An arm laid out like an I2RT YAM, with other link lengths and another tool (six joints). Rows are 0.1 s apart.
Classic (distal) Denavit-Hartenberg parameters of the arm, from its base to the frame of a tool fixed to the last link. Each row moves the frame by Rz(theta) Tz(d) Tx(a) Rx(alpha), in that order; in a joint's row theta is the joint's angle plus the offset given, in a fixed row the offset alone. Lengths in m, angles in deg.
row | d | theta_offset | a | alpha
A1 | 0.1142 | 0 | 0.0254 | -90
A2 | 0 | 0 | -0.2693 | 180
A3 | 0 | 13.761 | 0.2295 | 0
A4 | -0.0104 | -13.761 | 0.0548 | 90
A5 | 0.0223 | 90 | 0 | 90
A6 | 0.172 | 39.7 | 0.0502 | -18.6
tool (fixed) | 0.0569 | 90 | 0 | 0
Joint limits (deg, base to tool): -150..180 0..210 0..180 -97..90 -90..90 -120..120
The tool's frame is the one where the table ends.
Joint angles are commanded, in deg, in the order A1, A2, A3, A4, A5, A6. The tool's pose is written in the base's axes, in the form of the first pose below.
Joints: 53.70, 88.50, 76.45, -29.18, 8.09, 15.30
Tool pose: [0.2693, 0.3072, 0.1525, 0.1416, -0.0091, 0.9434, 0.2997]
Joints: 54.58, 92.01, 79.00, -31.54, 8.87, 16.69
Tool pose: [0.2672, 0.3119, 0.1398, 0.1248, -0.0009, 0.9517, 0.2805]
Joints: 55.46, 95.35, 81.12, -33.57, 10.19, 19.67
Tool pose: [0.2647, 0.3151, 0.1262, 0.1096, 0.0212, 0.9579, 0.2644]
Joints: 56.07, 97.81, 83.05, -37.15, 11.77, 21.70
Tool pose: [0.2604, 0.3089, 0.1148, 0.0965, 0.0394, 0.9660, 0.2366]
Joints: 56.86, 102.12, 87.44, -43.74, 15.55, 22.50
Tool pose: [0.2606, 0.2944, 0.1040, 0.0920, 0.0532, 0.9784, 0.1773]
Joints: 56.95, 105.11, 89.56, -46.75, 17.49, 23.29
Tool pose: [0.2624, 0.2863, 0.0945, 0.0884, 0.0646, 0.9836, 0.1433]
